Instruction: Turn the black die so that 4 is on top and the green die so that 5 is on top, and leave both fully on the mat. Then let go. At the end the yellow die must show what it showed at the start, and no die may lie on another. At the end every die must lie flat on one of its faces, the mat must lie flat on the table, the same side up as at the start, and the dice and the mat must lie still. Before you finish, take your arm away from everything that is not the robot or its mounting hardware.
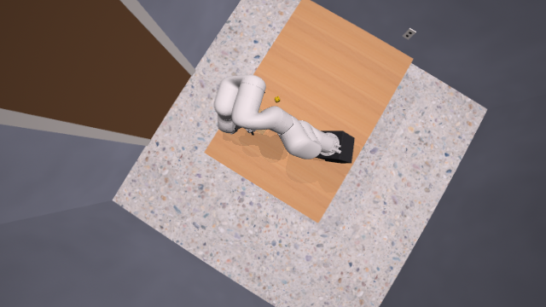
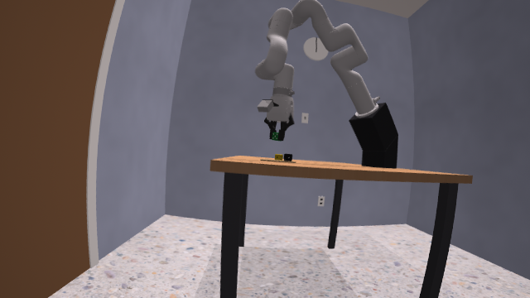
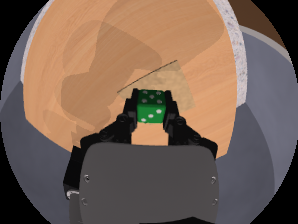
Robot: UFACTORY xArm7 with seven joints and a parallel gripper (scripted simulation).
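Right now my hand is 20 mm past the tan mat, 80 mm to the left of it and 100 mm above it. The rest, counted from my hand: yellow die (40 mm behind, 260 mm to the right, 90 mm below); black die (60 mm behind, 80 mm to the right, 80 mm below); green die (10 mm below).
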